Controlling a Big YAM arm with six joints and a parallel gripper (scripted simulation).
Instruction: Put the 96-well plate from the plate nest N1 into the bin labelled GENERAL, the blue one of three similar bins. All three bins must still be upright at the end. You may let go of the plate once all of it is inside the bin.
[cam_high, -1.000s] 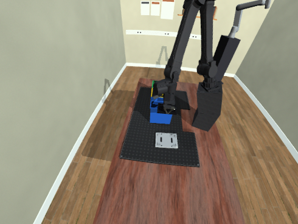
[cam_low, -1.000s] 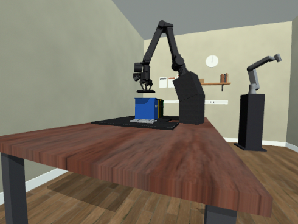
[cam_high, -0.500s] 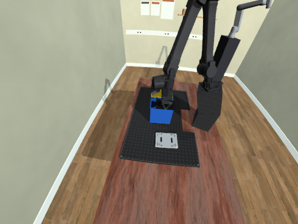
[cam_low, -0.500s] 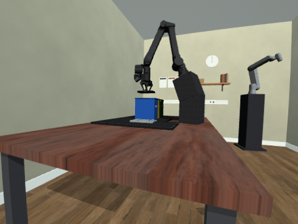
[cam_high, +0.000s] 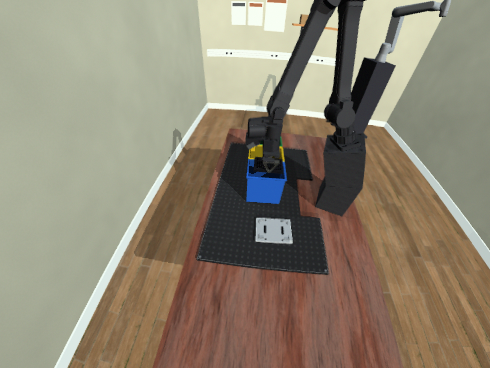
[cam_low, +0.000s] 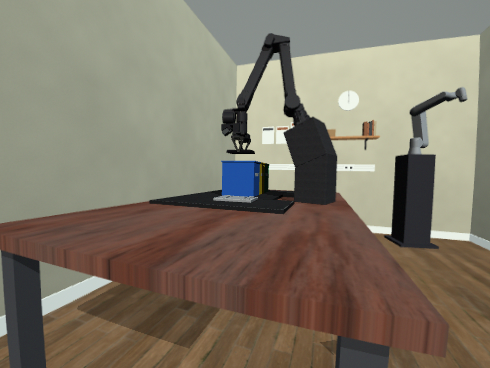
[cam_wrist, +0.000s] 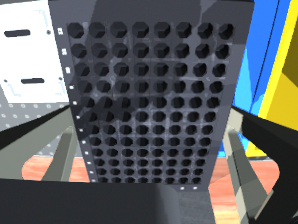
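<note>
The blue bin is 14 cm below my hand and 3 cm to the right of it. Round my hand: yellow bin 15 cm to the right, 14 cm below, 2 cm behind; 96-well plate right at my hand; grey plate nest 22 cm below, 20 cm to the left, 2 cm behind.
</note>
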